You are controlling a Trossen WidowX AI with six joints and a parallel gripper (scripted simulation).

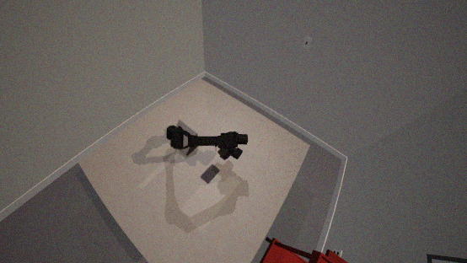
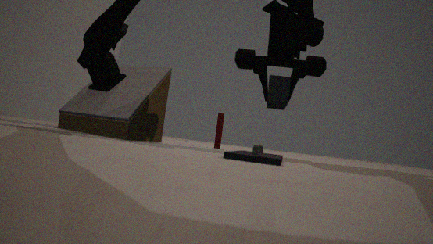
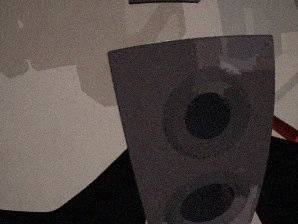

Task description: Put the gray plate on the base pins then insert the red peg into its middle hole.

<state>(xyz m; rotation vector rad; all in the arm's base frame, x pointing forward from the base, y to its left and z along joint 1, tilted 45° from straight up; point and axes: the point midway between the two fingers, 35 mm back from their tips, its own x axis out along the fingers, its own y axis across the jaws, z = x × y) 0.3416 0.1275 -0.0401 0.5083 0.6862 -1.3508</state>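
Right now my gripper tip is 15 cm to the left of the dark base and 10 cm above it. The rest, counted from my gripper tip: red peg: 13 cm behind, 7 cm below, 3 cm to the left; gray plate: 3 cm above.
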